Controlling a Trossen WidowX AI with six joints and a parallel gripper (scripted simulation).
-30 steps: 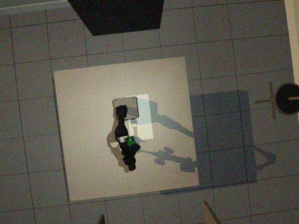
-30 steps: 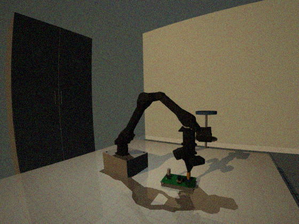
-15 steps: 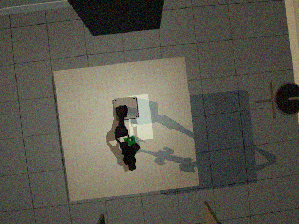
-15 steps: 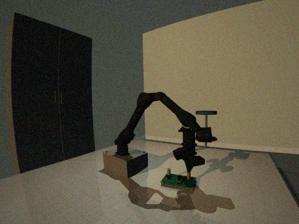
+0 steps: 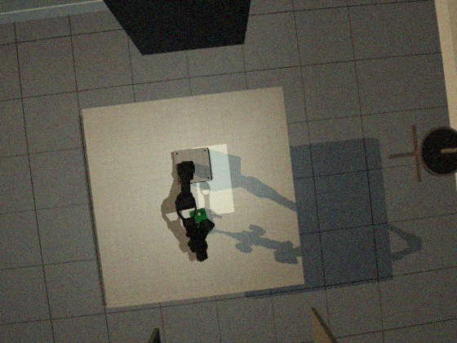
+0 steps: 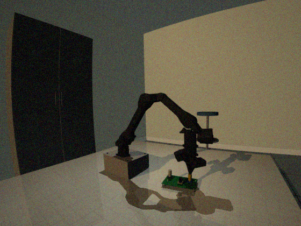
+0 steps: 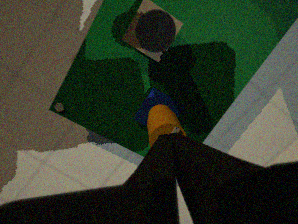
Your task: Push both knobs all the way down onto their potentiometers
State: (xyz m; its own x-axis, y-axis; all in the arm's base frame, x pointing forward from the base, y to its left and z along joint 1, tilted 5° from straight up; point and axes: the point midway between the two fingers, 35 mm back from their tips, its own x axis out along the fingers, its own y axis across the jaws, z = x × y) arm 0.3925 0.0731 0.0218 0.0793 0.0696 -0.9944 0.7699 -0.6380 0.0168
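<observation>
My gripper tip is now 1 cm above the yellow knob. The rest, counted from my gripper tip: pale knob 10 cm behind, 2 cm to the right, 2 cm below.
</observation>
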